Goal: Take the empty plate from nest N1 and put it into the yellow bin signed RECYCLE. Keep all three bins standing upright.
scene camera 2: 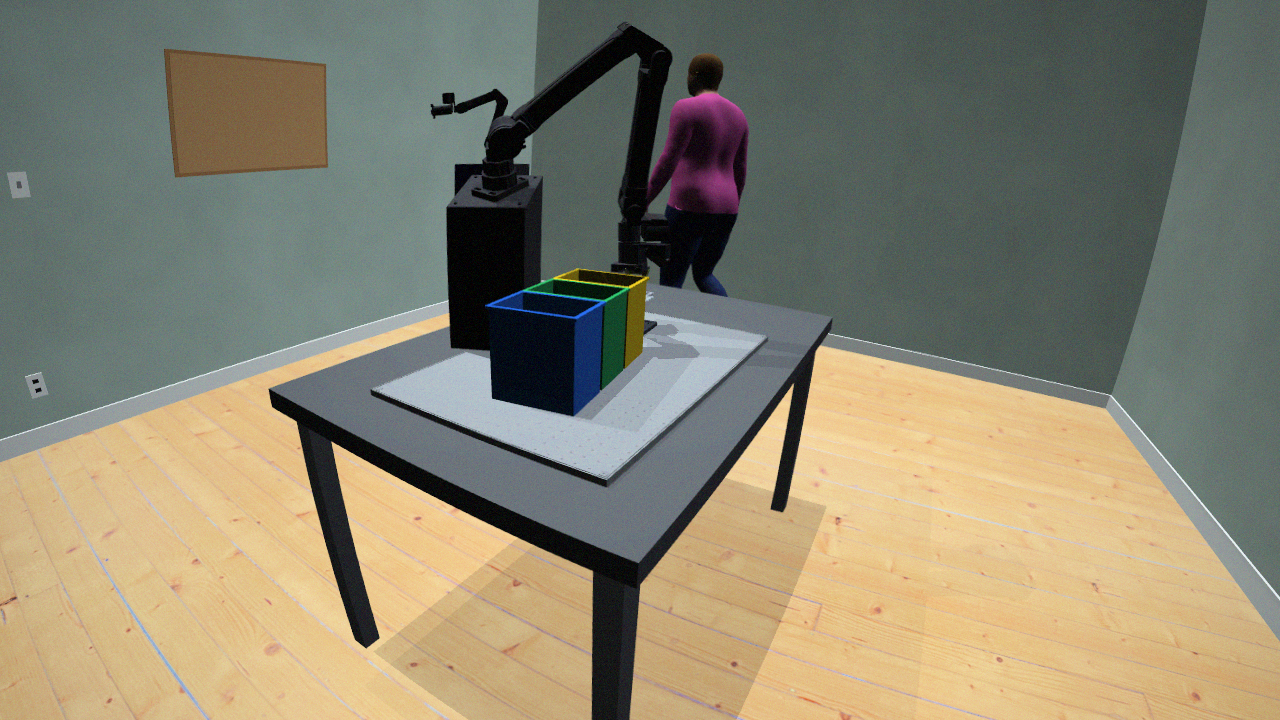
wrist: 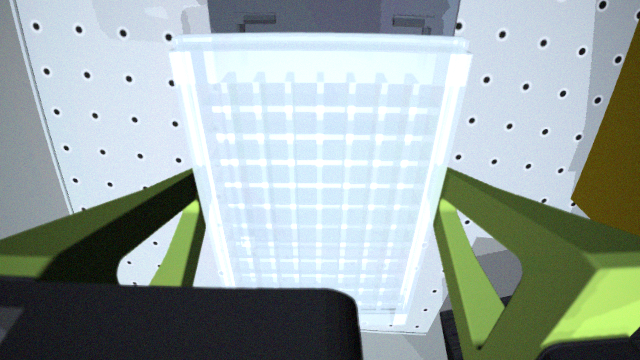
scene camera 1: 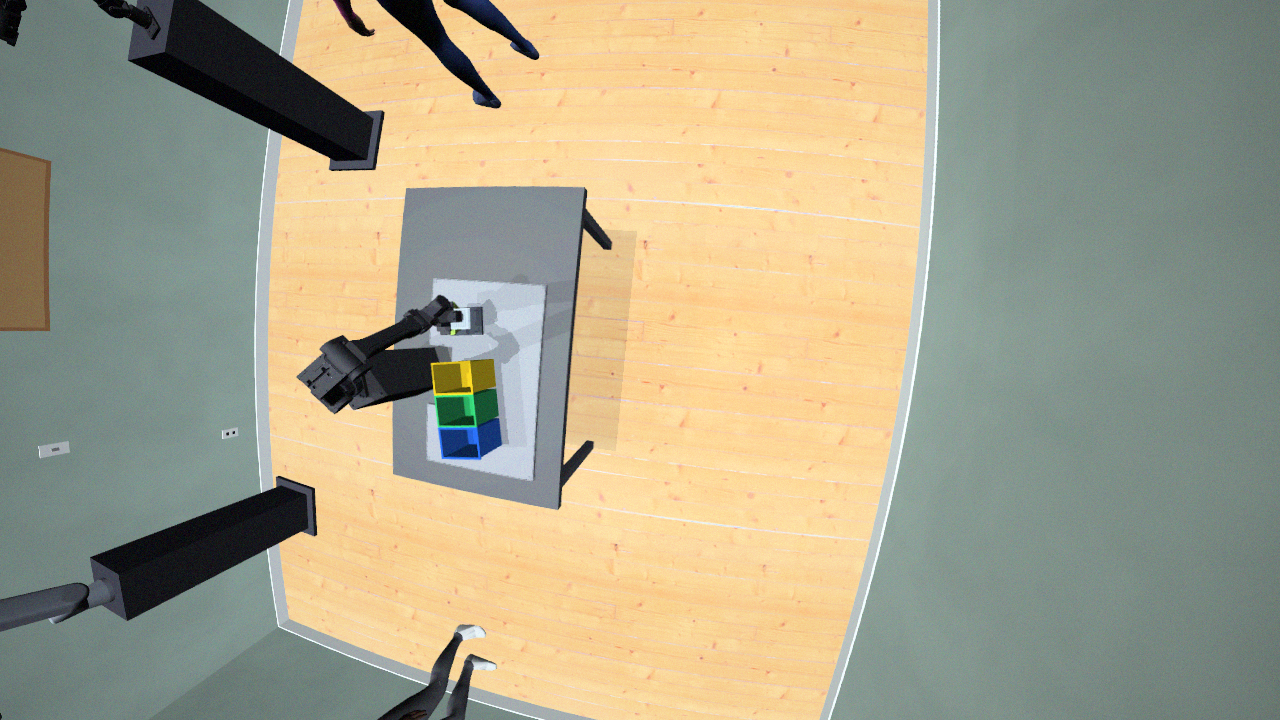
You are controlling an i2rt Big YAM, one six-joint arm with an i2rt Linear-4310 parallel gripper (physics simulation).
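Where they show: gripper, fingertip midpoint: (wrist: 319, 178); arm's base at its link origin: (scene camera 2: 500, 189) (scene camera 1: 355, 381).
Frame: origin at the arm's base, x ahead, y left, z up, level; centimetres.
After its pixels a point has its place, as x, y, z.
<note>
The clear, pale plate (scene camera 1: 461, 318) (wrist: 320, 172) is between the green fingers of my gripper (scene camera 1: 455, 318) @(22.0, 26.1, -28.5) (wrist: 319, 178) @(22.0, 26.1, -28.5), which touch its two long sides. My gripper is shut on the plate and holds it above the dark nest (scene camera 1: 477, 320) @(26.2, 26.3, -35.1) (wrist: 330, 17) @(26.9, 26.4, -35.1). Part of the nest shows beyond the plate's far edge in the wrist view. The yellow bin (scene camera 1: 483, 376) @(36.4, 4.3, -27.3) (scene camera 2: 634, 322) @(36.4, 3.8, -27.1) (wrist: 612, 185) @(21.3, 8.0, -33.5) stands upright beside the nest; its sign cannot be read. In scene camera 2's view the bins hide most of the plate and the fingers.
The green bin (scene camera 1: 486, 408) @(39.0, -8.7, -27.2) (scene camera 2: 614, 344) @(38.8, -7.9, -28.6) and the blue bin (scene camera 1: 488, 438) @(41.4, -20.9, -26.3) (scene camera 2: 532, 358) @(34.6, -28.2, -26.8) stand upright in a row with the yellow one on the perforated white board (scene camera 1: 519, 402) @(49.1, -6.2, -36.3) (scene camera 2: 617, 447) @(54.6, -31.4, -36.3) (wrist: 105, 90) @(21.1, 38.5, -36.3). The board lies on the grey table (scene camera 1: 492, 232) @(26.9, 64.9, -37.6) (scene camera 2: 537, 501) @(52.7, -49.2, -37.6). A person (scene camera 2: 707, 161) stands behind the table.
</note>
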